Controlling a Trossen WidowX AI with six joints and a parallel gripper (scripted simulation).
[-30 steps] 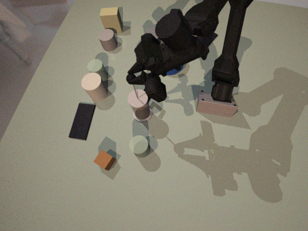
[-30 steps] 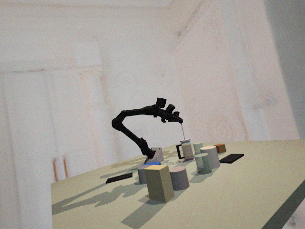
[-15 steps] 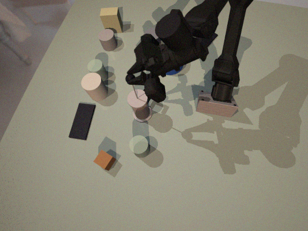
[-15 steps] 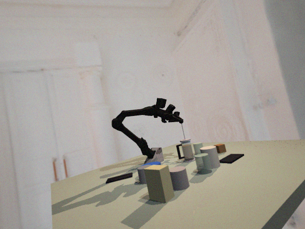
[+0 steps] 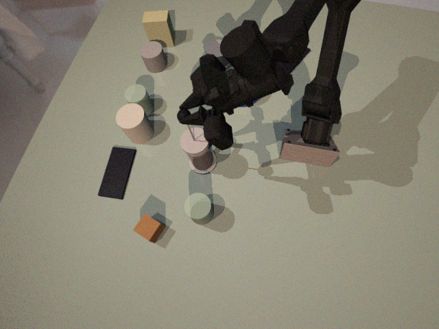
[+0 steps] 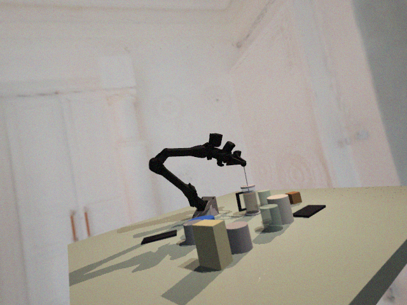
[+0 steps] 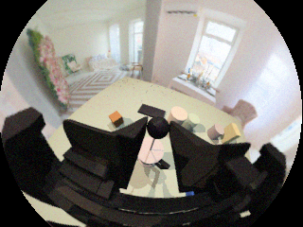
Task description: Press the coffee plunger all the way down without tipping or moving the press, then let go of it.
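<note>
Right now my gripper tip is 2 cm past the coffee press, 2 cm to the left of it and 13 cm above it. From my gripper tip the other things lie so: blue disc (9 cm behind, 25 cm to the right, 22 cm below); then yellow block (21 cm ahead, 44 cm to the right, 19 cm below); then orange cube (8 cm ahead, 20 cm to the left, 22 cm below).
</note>
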